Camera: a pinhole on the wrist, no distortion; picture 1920 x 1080 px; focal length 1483.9 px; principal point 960.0 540.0 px. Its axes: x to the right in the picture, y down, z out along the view. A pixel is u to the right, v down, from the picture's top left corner.
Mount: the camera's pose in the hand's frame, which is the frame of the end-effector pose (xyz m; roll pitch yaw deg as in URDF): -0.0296 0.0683 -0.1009 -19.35 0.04 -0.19
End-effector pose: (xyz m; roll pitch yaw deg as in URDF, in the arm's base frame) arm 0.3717 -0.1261 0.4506 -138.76 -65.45 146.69
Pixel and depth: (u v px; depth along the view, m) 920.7 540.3 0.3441
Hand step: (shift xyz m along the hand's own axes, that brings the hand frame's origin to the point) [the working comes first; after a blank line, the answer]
In the camera's frame: -0.0091 0.0001 0.3441

-0.0381 0.1824 0.2237
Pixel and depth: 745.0 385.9 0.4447
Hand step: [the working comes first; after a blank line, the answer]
In the camera's frame: -0.0644 -0.0462 0.4447

-0.0934 0.1723 0.3340
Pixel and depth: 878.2 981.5 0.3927
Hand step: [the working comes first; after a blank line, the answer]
In the camera's frame: -0.0216 0.1168 0.3927

-0.0502 0.3087 0.2309
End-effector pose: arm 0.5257 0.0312 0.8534 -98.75 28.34 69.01
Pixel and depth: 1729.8 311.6 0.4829
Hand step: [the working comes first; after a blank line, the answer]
In the camera's frame: 0.2505 -0.0743 0.4829

0.2215 0.1573 0.3792
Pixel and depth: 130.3 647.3 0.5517
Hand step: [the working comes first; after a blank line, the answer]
In the camera's frame: -0.3085 0.0399 0.5517

-0.3370 0.2898 0.4066
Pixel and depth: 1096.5 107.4 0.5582
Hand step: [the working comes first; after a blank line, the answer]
In the camera's frame: 0.0513 -0.1627 0.5582

0.0223 0.0995 0.4797
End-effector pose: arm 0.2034 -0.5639 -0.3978 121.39 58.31 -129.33
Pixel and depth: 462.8 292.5 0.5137
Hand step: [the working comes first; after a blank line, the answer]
In the camera's frame: -0.1721 -0.0857 0.5137

-0.2011 0.1582 0.4123
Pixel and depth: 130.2 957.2 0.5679
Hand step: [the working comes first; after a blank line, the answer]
In the camera's frame: -0.3176 0.1597 0.5679

-0.3457 0.4082 0.3822
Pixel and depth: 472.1 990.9 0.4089
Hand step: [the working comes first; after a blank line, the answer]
In the camera's frame: -0.1344 0.1242 0.4089

-0.1630 0.3215 0.2438
